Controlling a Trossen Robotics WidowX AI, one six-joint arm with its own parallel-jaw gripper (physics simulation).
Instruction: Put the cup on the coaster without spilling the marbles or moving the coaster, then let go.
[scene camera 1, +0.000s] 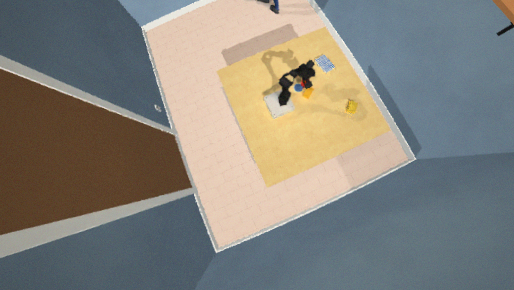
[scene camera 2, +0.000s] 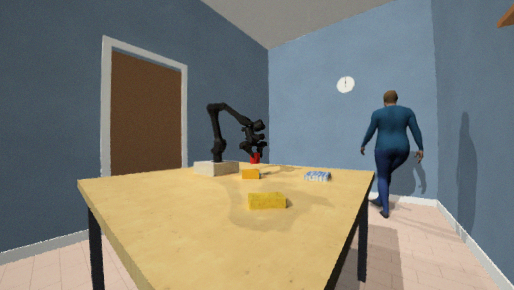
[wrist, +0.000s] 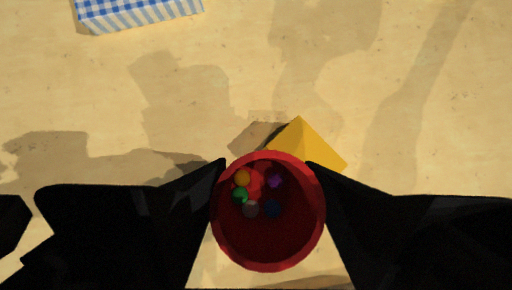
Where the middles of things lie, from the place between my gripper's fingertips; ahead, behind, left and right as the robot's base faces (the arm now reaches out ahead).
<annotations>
Now: the orange-yellow block (wrist: 298, 138) 9 cm below my hand, 6 cm to the right of it and 1 cm ahead of it.
</annotations>
